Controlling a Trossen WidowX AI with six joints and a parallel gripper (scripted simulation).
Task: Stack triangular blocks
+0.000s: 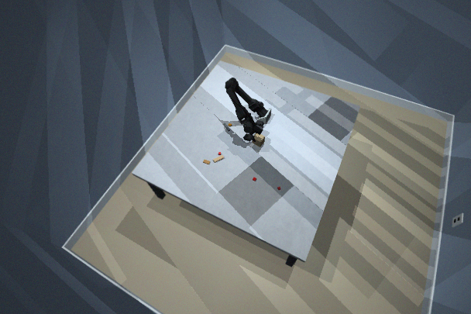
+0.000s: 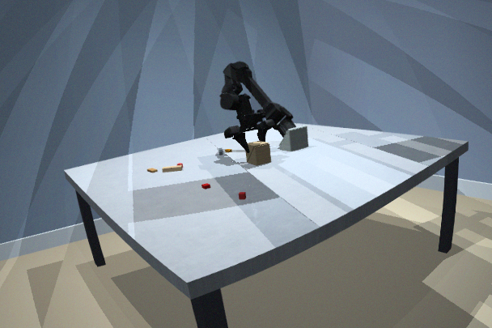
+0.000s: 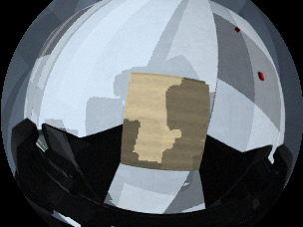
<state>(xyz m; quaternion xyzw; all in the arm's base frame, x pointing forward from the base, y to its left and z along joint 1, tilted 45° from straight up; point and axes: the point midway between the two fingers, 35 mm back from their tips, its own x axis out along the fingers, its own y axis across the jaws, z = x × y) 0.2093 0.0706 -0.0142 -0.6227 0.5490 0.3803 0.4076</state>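
The tan triangular block is 10 mm to the right of my gripper tip and 10 mm above it. Round my gripper tip: orange block (10 mm behind, 260 mm to the right, 40 mm below); grey rod (20 mm ahead, 270 mm to the right, 30 mm below).
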